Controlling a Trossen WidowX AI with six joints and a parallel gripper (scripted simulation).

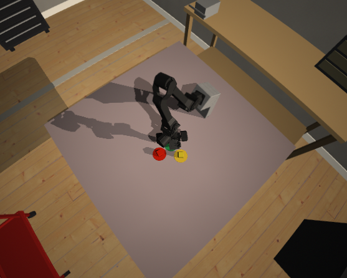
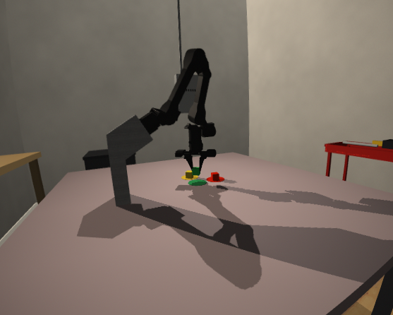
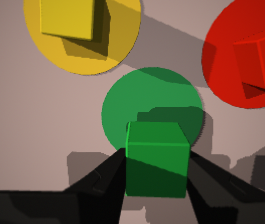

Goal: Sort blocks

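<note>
Right now my hand is 9 cm above the green circle. The rest, counted from my hand: green block 4 cm below; yellow block 4 cm ahead, 9 cm to the left, 8 cm below; red block 9 cm ahead, 4 cm to the right, 8 cm below.
</note>
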